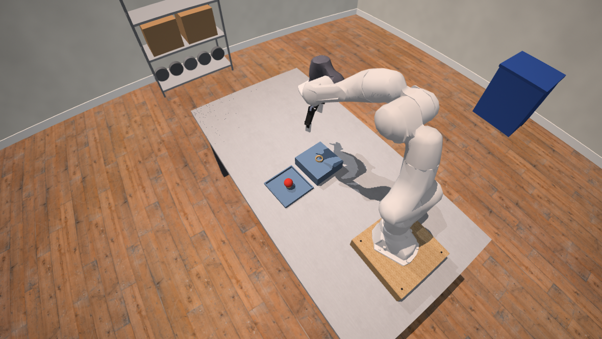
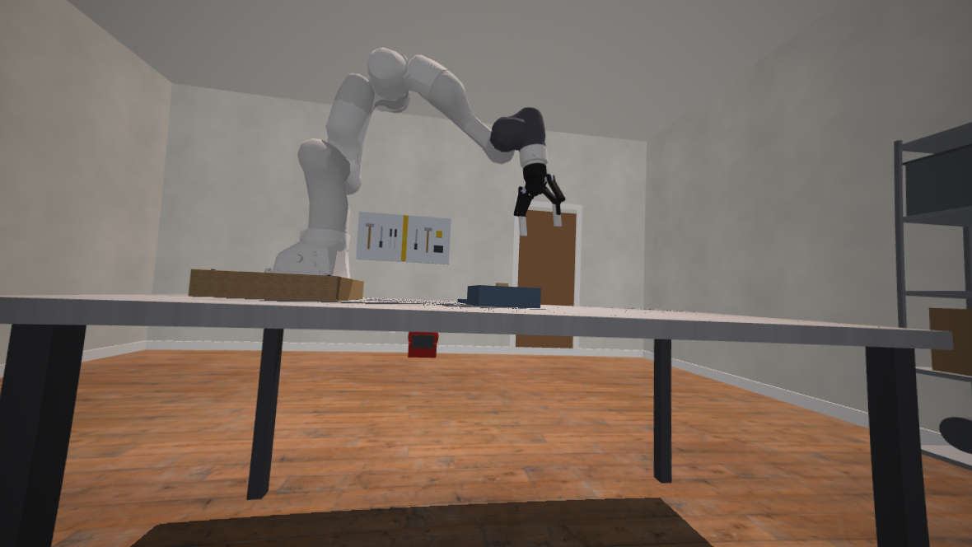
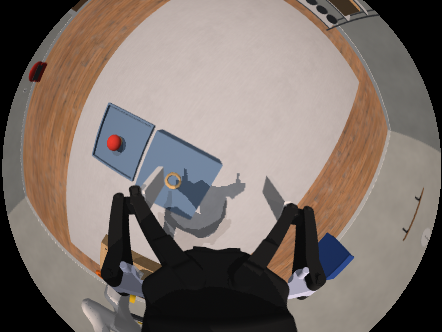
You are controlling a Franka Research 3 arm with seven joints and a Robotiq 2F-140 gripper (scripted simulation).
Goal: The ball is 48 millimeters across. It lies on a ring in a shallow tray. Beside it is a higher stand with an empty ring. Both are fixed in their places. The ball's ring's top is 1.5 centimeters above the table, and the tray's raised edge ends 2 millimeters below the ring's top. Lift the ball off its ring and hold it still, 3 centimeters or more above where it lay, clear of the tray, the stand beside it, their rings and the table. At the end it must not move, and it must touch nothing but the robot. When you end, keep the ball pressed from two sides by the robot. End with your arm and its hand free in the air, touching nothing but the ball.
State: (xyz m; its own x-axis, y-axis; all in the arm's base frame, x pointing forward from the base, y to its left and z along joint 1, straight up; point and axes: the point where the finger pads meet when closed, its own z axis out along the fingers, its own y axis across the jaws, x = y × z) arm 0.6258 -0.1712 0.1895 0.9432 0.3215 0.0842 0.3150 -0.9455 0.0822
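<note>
Now: hand 270 mm to the right of the red ball, 220 mm above it and 80 mm past it. Also, from my hand: blue stand: 200 mm below, 100 mm behind, 60 mm to the left.
</note>
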